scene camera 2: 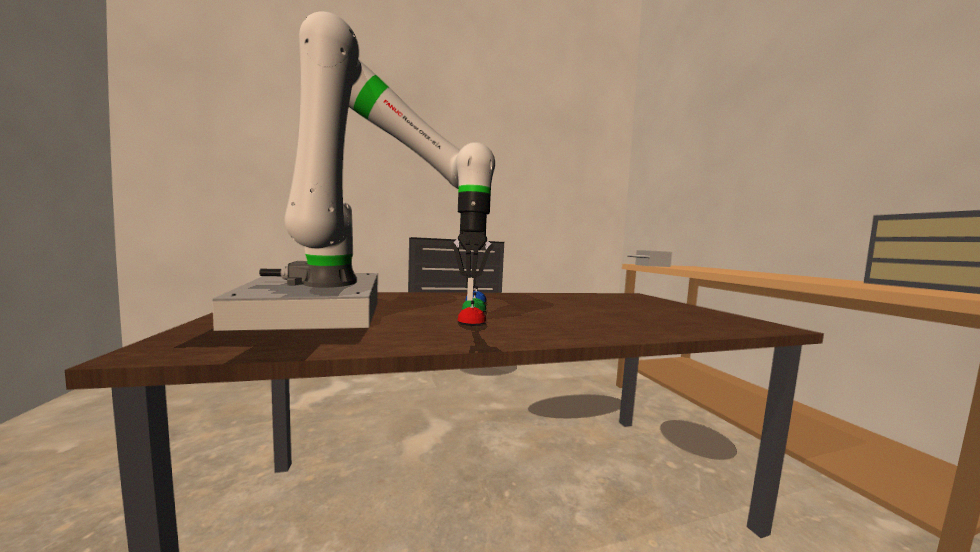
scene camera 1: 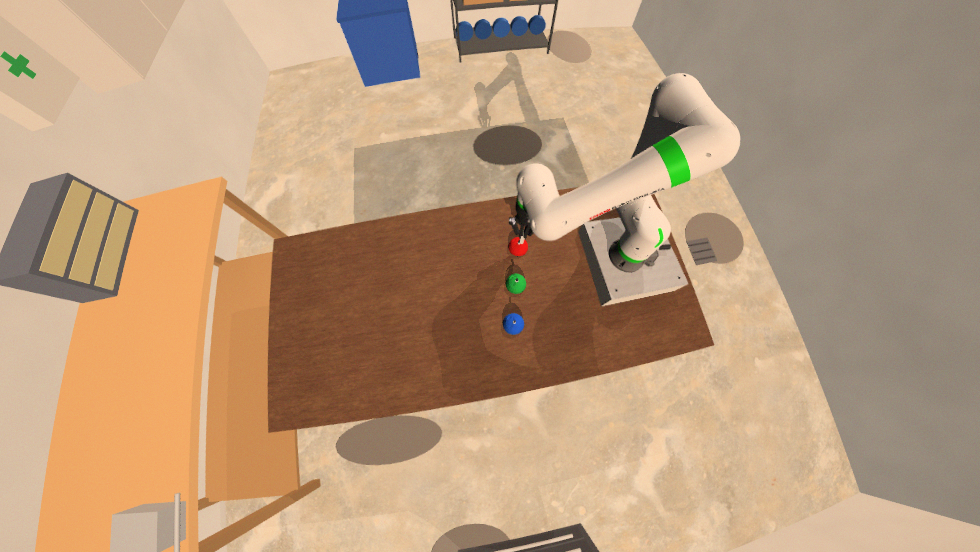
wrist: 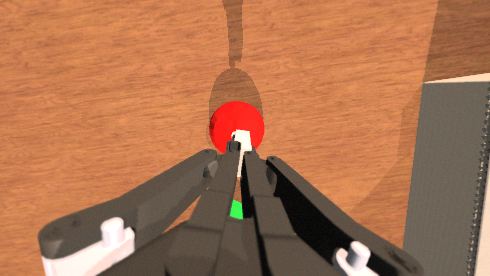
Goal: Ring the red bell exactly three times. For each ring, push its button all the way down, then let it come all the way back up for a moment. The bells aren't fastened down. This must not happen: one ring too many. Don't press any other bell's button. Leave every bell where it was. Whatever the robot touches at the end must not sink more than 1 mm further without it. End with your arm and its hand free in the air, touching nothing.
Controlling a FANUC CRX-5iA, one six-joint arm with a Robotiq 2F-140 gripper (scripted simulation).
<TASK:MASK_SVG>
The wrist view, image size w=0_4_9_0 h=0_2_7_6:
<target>my gripper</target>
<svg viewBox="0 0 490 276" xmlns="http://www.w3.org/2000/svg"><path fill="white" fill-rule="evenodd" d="M424 269L413 256L353 220L277 156L268 156L266 160L261 159L256 152L255 146L251 145L250 132L244 130L236 130L235 140L227 141L224 154L217 155L217 151L213 149L201 150L125 194L55 219L38 232L38 242L46 276L424 276ZM200 196L189 220L163 233ZM237 177L240 177L239 187L241 187L243 219L230 216Z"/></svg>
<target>red bell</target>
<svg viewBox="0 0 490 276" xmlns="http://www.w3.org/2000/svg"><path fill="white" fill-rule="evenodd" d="M214 112L210 120L209 132L214 146L220 152L225 153L227 141L235 140L236 130L249 131L251 145L255 146L255 149L258 148L264 135L264 122L260 113L253 106L241 101L232 101L220 106Z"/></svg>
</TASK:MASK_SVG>
